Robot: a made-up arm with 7 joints. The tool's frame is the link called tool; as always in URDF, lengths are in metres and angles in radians. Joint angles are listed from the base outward.
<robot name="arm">
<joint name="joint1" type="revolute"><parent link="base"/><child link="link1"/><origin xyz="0.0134 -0.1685 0.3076" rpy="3.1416 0 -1.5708"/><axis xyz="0 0 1"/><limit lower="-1.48" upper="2.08"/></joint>
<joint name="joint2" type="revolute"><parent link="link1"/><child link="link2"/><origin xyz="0.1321 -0.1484 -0.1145" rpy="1.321 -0.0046 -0.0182"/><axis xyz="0 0 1"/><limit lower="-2.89" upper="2.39"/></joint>
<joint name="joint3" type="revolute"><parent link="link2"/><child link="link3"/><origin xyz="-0.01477 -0.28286 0.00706" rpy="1.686 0.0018 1.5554"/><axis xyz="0 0 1"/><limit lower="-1" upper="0.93"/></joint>
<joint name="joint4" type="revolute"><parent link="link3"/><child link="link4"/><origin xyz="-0.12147 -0.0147 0.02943" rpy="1.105 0.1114 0.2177"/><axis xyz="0 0 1"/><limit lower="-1.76" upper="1.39"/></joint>
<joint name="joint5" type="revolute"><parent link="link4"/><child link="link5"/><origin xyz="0.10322 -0.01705 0.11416" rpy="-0.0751 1.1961 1.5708"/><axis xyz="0 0 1"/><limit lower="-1.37" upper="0.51"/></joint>
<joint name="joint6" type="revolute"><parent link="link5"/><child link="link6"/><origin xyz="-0.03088 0.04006 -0.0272" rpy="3.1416 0 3.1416"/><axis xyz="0 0 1"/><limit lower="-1.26" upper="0.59"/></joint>
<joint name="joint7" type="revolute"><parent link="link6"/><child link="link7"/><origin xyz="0.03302 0.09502 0.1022" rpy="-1.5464 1.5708 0"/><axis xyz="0 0 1"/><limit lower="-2.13" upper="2.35"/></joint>
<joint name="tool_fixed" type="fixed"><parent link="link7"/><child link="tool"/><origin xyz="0.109 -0.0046 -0.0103" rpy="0 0 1.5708"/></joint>
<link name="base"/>
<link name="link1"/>
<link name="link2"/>
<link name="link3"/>
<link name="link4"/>
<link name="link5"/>
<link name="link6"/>
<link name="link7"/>
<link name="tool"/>
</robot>
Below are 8 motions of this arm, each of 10 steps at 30 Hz.
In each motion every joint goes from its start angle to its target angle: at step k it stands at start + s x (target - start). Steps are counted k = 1, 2, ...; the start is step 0. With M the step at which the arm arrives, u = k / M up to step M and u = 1 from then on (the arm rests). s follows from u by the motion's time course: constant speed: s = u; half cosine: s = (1 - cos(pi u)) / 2; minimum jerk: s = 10 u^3 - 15 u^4 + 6 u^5.
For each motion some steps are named. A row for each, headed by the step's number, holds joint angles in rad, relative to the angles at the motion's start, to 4 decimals.
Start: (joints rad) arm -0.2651 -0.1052 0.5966 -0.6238 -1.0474 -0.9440 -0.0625
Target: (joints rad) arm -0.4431 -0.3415 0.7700 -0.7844 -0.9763 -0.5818 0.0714
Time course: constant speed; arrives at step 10
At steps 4, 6, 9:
4: -0.0712 -0.0945 0.0694 -0.0642 0.0284 0.1449 0.0536
6: -0.1068 -0.1418 0.1040 -0.0964 0.0427 0.2173 0.0803
9: -0.1602 -0.2127 0.1561 -0.1445 0.0640 0.3260 0.1205

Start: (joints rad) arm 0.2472 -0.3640 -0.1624 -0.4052 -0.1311 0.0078 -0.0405
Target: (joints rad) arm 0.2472 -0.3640 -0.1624 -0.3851 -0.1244 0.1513 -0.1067
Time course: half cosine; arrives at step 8
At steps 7, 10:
7: 0.0000 0.0000 0.0000 0.0193 0.0064 0.1380 -0.0637
10: 0.0000 0.0000 0.0000 0.0201 0.0067 0.1435 -0.0662

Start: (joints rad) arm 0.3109 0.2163 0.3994 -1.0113 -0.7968 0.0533 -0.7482
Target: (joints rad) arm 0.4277 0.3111 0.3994 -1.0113 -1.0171 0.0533 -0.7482
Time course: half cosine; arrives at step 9
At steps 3, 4, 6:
3: 0.0292 0.0237 0.0000 0.0000 -0.0551 0.0000 0.0000
4: 0.0483 0.0392 0.0000 0.0000 -0.0910 0.0000 0.0000
6: 0.0876 0.0711 0.0000 0.0000 -0.1652 0.0000 0.0000

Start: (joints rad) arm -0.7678 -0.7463 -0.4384 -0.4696 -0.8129 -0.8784 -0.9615
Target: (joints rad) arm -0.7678 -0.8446 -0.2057 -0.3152 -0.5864 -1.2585 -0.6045
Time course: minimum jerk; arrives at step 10
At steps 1, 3, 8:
1: 0.0000 -0.0008 0.0020 0.0013 0.0019 -0.0033 0.0031
3: 0.0000 -0.0160 0.0379 0.0252 0.0369 -0.0620 0.0582
8: 0.0000 -0.0926 0.2192 0.1455 0.2134 -0.3581 0.3363

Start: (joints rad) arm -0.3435 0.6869 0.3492 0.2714 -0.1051 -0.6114 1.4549
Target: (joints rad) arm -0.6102 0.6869 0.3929 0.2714 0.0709 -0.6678 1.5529
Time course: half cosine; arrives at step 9
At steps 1, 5, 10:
1: -0.0080 0.0000 0.0013 0.0000 0.0053 -0.0017 0.0030
5: -0.1565 0.0000 0.0256 0.0000 0.1033 -0.0331 0.0575
10: -0.2667 0.0000 0.0437 0.0000 0.1760 -0.0564 0.0980

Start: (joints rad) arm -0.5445 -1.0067 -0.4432 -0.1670 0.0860 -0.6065 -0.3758
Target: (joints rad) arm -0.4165 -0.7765 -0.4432 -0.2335 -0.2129 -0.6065 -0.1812
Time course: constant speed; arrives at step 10
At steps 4, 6, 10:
4: 0.0512 0.0921 0.0000 -0.0266 -0.1196 0.0000 0.0778
6: 0.0768 0.1381 0.0000 -0.0399 -0.1793 0.0000 0.1168
10: 0.1280 0.2302 0.0000 -0.0665 -0.2989 0.0000 0.1946

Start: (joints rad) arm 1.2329 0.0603 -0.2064 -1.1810 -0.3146 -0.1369 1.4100
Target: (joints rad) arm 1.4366 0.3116 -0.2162 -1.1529 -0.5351 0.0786 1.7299
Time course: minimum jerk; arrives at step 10
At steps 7, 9, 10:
7: 0.1705 0.2103 -0.0082 0.0235 -0.1845 0.1804 0.2677
9: 0.2020 0.2491 -0.0097 0.0279 -0.2186 0.2137 0.3172
10: 0.2037 0.2513 -0.0098 0.0281 -0.2205 0.2155 0.3199

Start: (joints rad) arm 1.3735 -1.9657 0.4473 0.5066 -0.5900 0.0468 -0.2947
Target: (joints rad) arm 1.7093 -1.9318 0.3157 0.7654 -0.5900 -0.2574 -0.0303
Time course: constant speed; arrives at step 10
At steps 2, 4, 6, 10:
2: 0.0672 0.0068 -0.0263 0.0518 0.0000 -0.0608 0.0529
4: 0.1343 0.0136 -0.0526 0.1035 0.0000 -0.1217 0.1058
6: 0.2015 0.0203 -0.0790 0.1553 0.0000 -0.1825 0.1586
10: 0.3358 0.0339 -0.1316 0.2588 0.0000 -0.3042 0.2644

